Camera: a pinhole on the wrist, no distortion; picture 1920 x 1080 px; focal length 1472.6 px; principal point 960.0 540.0 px. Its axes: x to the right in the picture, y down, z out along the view. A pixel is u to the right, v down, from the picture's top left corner.
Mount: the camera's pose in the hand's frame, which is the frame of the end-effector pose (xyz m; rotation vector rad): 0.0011 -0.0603 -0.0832 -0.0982 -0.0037 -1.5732
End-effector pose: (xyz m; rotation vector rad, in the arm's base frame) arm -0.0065 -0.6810 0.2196 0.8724 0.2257 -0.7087
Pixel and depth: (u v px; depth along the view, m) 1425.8 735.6 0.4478
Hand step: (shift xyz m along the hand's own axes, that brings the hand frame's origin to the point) 0.0872 -0.1730 0.3685
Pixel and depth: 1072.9 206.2 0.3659
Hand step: -0.0597 -0.0642 0.2881
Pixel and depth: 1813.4 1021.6 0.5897
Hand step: 0.2286 -0.3642 0.5148
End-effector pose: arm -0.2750 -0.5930 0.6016 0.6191 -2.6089 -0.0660
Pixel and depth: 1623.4 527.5 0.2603
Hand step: 0.0144 -0.1605 0.1838
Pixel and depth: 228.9 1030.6 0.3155
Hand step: 0.1252 0.1158 0.2146
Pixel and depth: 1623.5 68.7 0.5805
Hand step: -0.1498 -0.2828 0.5231
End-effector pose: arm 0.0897 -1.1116 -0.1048 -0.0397 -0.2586 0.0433
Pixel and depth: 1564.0 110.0 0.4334
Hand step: -0.0994 -0.2090 0.3676
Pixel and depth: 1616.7 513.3 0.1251
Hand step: 0.0063 -0.1079 0.0452
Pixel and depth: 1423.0 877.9 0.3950
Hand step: 0.1151 -0.1592 0.3129
